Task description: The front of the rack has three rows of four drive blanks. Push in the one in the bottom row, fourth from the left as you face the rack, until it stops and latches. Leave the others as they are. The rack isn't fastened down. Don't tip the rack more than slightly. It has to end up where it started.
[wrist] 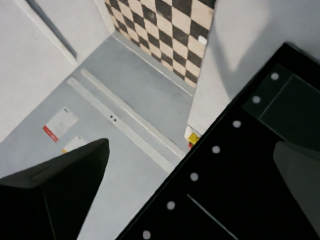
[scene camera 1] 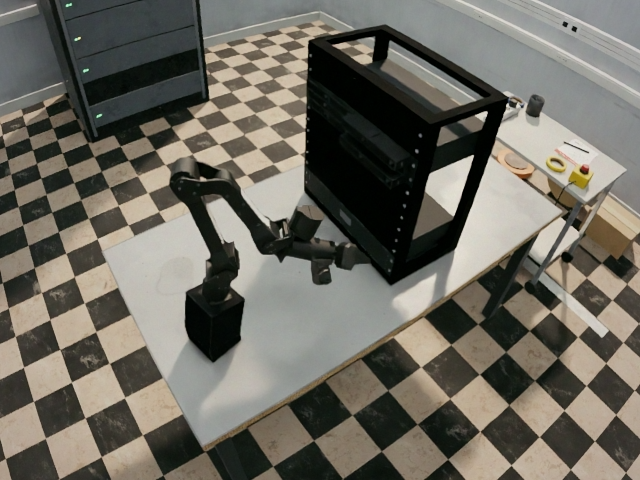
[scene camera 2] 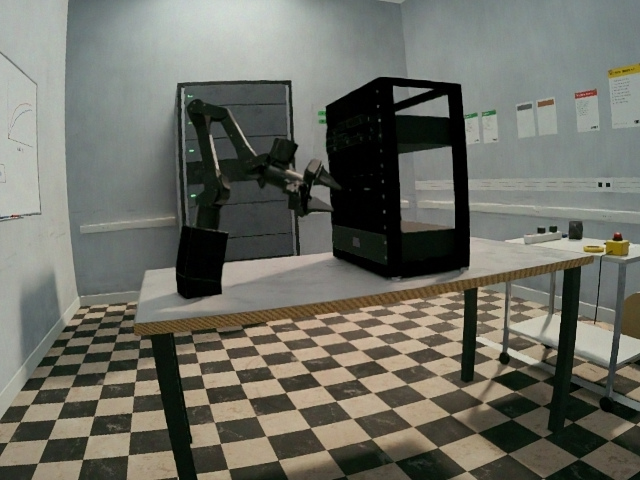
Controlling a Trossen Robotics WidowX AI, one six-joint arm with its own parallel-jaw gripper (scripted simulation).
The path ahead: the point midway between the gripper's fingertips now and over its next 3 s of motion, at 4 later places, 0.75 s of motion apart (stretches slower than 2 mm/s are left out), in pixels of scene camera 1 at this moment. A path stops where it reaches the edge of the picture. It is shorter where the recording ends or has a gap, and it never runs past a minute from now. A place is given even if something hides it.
My gripper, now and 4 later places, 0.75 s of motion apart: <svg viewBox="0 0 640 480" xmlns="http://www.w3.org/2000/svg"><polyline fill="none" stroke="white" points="360,259 335,216 312,177 317,171 325,166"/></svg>
